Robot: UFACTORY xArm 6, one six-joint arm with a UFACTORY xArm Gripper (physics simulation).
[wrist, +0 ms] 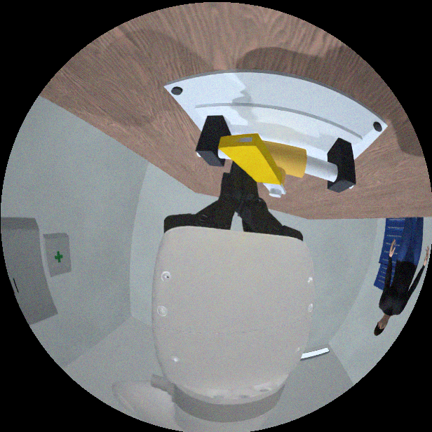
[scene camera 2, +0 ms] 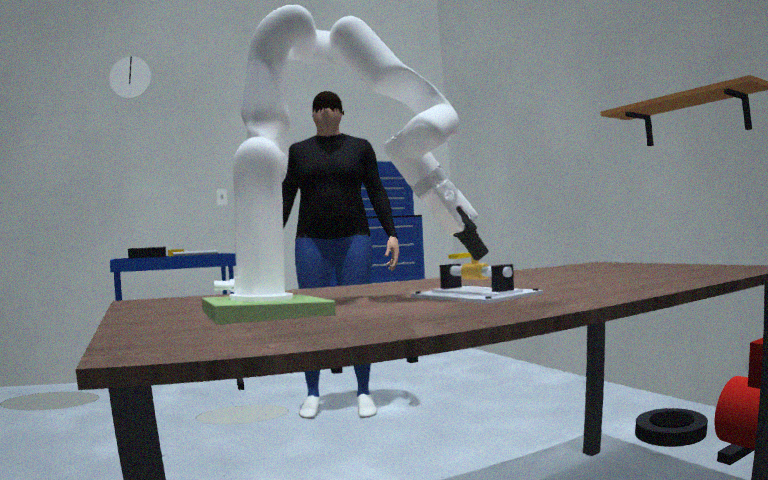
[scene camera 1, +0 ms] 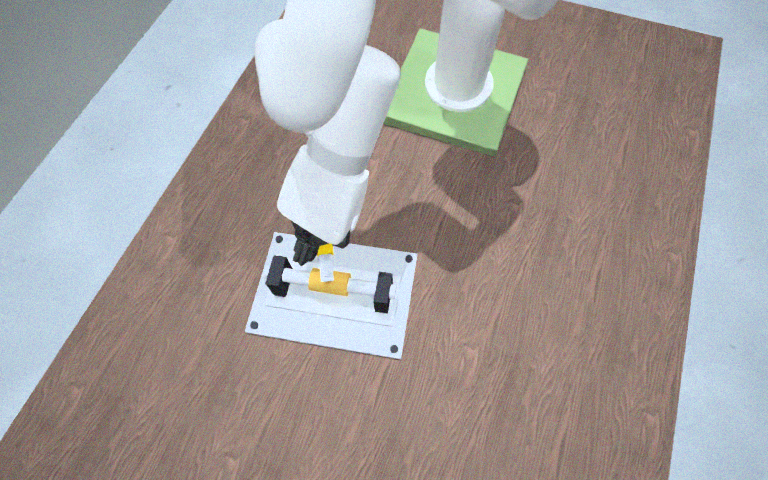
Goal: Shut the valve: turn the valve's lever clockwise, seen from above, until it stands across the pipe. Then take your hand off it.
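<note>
The valve's lever, with its yellow grip (scene camera 1: 326, 249) (scene camera 2: 458, 255) (wrist: 255, 160), points from the orange valve body (scene camera 1: 329, 283) (scene camera 2: 474, 272) (wrist: 295, 159) toward the arm's base. It stands nearly across the white pipe (scene camera 1: 362, 287) (wrist: 321, 168), seemingly leaning a little toward the left black block in scene camera 1's view; the exact angle is hard to judge. My gripper (scene camera 1: 303, 258) (scene camera 2: 480, 254) (wrist: 237, 172) is shut and empty. Its fingertips are low, close beside the lever on that left-block side. The lever hides them partly in the wrist view; contact is not clear.
Two black blocks (scene camera 1: 277, 276) (scene camera 1: 383, 292) hold the pipe on a white plate (scene camera 1: 322, 333) (wrist: 300, 90). The plate lies on the wooden table (scene camera 1: 509, 367). The arm's base stands on a green slab (scene camera 1: 416, 84) (scene camera 2: 271, 310). A person (scene camera 2: 334, 186) stands behind the table.
</note>
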